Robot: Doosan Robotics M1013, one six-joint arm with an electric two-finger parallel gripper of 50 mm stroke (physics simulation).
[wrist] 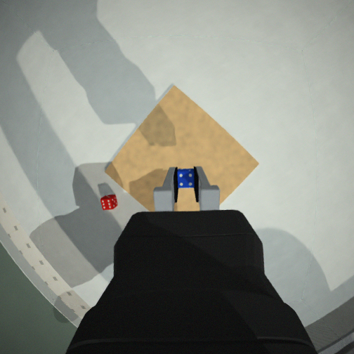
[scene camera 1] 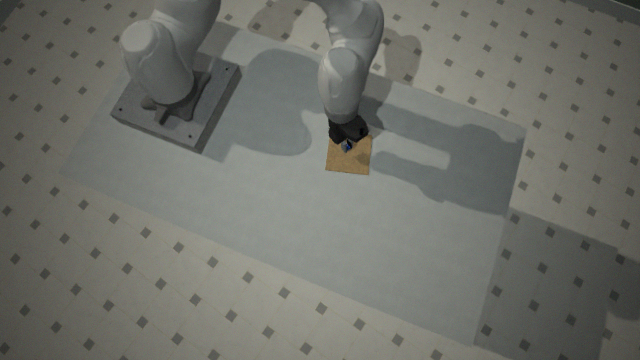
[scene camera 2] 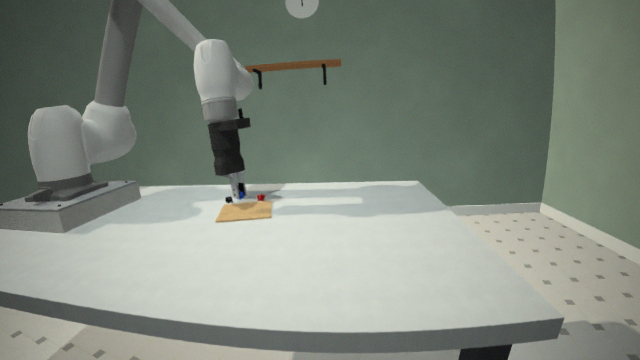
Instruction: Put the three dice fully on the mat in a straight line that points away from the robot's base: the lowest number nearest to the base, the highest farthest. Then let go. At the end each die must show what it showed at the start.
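Frame: origin at the arm's base, x left, y back, z up, level; metres.
Where they show: gripper, fingertip midpoint: [scene camera 1: 347, 148] [scene camera 2: 240, 196]; arm's base, origin of the base link: [scene camera 1: 176, 91] [scene camera 2: 69, 193].
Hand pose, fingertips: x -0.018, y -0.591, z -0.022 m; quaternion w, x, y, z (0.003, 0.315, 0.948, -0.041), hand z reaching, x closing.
Things, the pixels of their centre, and the offset from my fingertips. Level surfaces: height alone.
- blue die, body centre: [scene camera 2: 240, 195] dx +0.000, dy +0.000, dz +0.003 m
- tan mat, body centre: [scene camera 2: 245, 210] [scene camera 1: 348, 152] dx +0.004, dy -0.009, dz -0.042 m
- red die, body centre: [scene camera 2: 260, 197] dx +0.107, dy -0.031, dz -0.036 m
- black die, body centre: [scene camera 2: 229, 199] dx +0.094, dy +0.066, dz -0.036 m
- table, its level: dz -0.044 m
My gripper [scene camera 1: 346, 146] [scene camera 2: 239, 194] [wrist: 185, 177] is shut on the blue die [scene camera 1: 349, 145] [scene camera 2: 242, 195] [wrist: 186, 177] and holds it above the tan mat [scene camera 1: 345, 164] [scene camera 2: 245, 213] [wrist: 215, 145]. In the wrist view the blue die shows four pips upward. The red die [scene camera 2: 261, 197] [wrist: 109, 202] lies on the table beside the mat; its upper number is too small to read surely. The black die [scene camera 2: 228, 199] lies on the table behind the mat in scene camera 2; its number cannot be read. The arm hides the red and black dice in scene camera 1.
The robot's base plate [scene camera 1: 215, 107] [scene camera 2: 30, 219] stands on the table [scene camera 1: 300, 215] [scene camera 2: 320, 260], left of the mat in both scene views. Shadows of the arm fall across the table and mat. A wooden wall shelf [scene camera 2: 300, 65] hangs behind the table.
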